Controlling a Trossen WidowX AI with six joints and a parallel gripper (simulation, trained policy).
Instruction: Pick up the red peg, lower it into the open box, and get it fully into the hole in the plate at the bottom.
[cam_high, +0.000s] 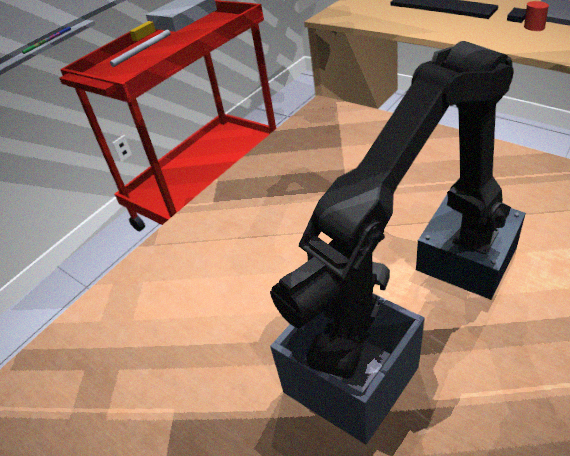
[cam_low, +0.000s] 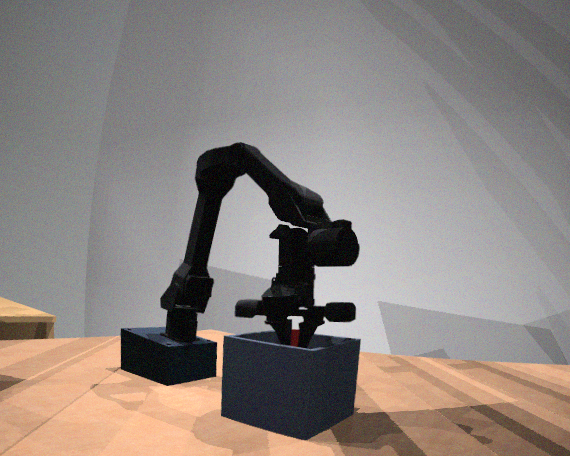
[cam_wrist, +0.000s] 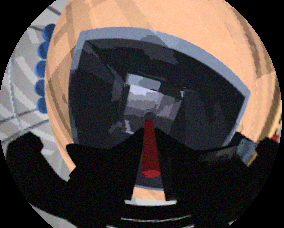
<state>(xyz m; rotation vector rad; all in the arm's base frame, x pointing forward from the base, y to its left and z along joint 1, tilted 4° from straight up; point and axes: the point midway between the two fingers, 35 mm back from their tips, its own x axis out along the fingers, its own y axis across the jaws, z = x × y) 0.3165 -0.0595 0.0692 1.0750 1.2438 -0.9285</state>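
The red peg is 20 mm above my gripper tip. The rest, counted from my gripper tip: plate (50 mm below, 10 mm to the right).
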